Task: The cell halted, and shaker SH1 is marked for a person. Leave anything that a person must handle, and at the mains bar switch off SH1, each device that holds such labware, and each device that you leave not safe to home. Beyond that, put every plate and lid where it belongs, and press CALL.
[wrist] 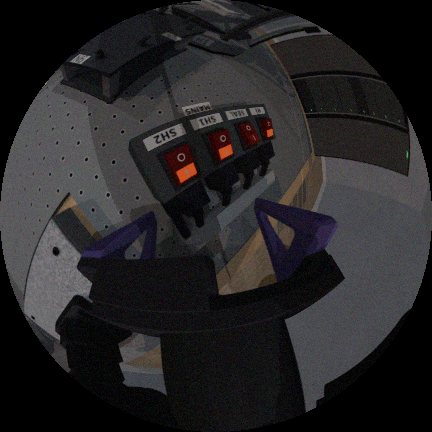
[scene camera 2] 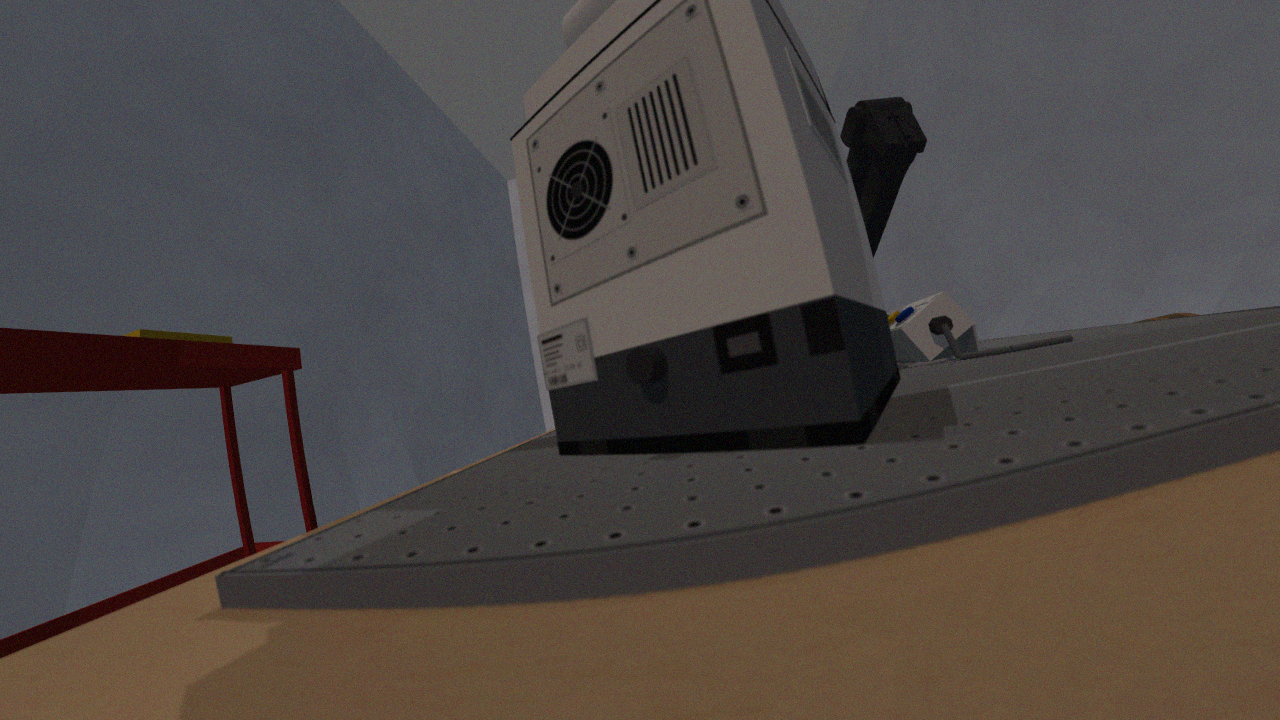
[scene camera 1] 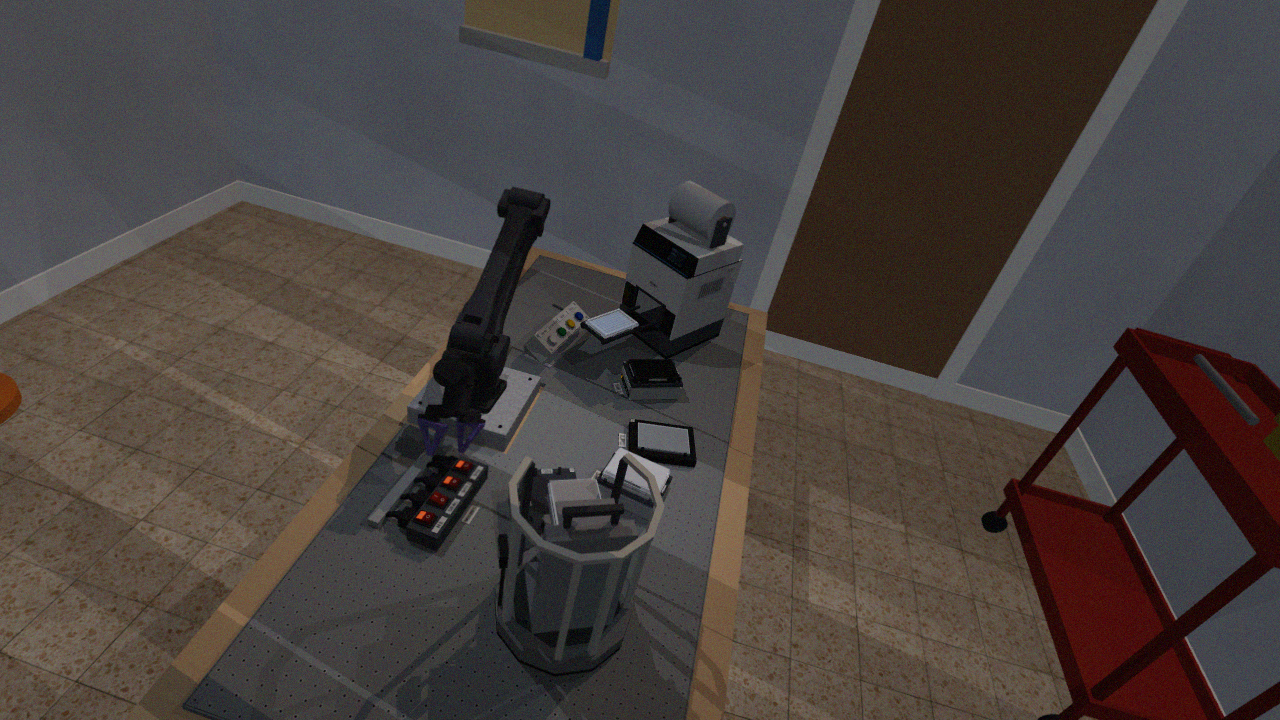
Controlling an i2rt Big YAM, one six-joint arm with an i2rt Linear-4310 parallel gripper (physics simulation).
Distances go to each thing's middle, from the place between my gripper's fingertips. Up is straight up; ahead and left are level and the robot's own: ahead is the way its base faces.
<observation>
I see my gripper 350 mm short of the round plate hotel [scene camera 1: 564,601], 220 mm to the left of it and 110 mm below it.
</observation>
